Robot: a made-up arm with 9 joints. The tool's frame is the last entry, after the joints.
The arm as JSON. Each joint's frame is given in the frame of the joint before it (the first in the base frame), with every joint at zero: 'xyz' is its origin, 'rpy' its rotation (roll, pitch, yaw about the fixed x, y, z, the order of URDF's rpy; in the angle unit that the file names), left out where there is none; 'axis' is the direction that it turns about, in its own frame. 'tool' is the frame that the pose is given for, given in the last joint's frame.
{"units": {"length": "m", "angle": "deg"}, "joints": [
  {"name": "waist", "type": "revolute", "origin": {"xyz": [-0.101, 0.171, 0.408]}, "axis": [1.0, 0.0, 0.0]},
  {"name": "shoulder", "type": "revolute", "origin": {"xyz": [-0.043, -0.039, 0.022]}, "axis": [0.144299, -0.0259, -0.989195]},
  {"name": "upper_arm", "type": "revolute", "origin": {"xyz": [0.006, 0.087, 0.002]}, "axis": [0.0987, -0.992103, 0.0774]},
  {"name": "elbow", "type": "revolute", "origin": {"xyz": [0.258, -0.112, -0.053]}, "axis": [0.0, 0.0, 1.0]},
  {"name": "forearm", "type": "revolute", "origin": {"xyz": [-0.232, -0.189, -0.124]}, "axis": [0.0, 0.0, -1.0]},
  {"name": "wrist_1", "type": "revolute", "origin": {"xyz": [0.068, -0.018, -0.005]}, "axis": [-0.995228, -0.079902, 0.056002]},
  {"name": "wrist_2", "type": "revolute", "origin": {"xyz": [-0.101, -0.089, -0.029]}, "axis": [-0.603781, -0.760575, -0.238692]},
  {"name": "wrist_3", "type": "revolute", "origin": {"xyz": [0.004, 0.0, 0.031]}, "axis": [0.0, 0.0, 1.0]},
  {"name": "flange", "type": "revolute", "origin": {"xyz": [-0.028, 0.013, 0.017]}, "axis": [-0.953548, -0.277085, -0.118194]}
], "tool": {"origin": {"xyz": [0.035, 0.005, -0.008], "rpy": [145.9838, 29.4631, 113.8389]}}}
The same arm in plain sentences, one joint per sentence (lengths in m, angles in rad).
The arm has nine revolute joints in a row. What follows holds with every joint at zero, and every direction is one of the base frame's.
Joint 1 sits 0.101 m along -x and 0.171 m along +y and 0.408 m along +z from the base frame's origin and turns about +x.
Joint 2 sits 0.043 m along -x and 0.039 m along -y and 0.022 m along +z from joint 1 and turns about the direction (0.144299, -0.0259, -0.989195).
Joint 3 sits 0.006 m along +x and 0.087 m along +y and 0.002 m along +z from joint 2 and turns about the direction (0.0987, -0.992103, 0.0774).
Joint 4 sits 0.258 m along +x and 0.112 m along -y and 0.053 m along -z from joint 3 and turns about +z.
Joint 5 sits 0.232 m along -x and 0.189 m along -y and 0.124 m along -z from joint 4 and turns about -z.
Joint 6 sits 0.068 m along +x and 0.018 m along -y and 0.005 m along -z from joint 5 and turns about the direction (-0.995228, -0.079902, 0.056002).
Joint 7 sits 0.101 m along -x and 0.089 m along -y and 0.029 m along -z from joint 6 and turns about the direction (-0.603781, -0.760575, -0.238692).
Joint 8 sits 0.004 m along +x and 0.031 m along +z from joint 7 and turns about +z.
Joint 9 sits 0.028 m along -x and 0.013 m along +y and 0.017 m along +z from joint 8 and turns about the direction (-0.953539, -0.277111, -0.118205).
The tool frame, which is the frame that the pose is given for, sits 0.035 m along +x and 0.005 m along +y and 0.008 m along -z from joint 9; its axes are the base frame's turned by roll 2.5479, pitch 0.5142 and yaw 1.9869 rad (as in URDF: about the fixed x, then y, then z).

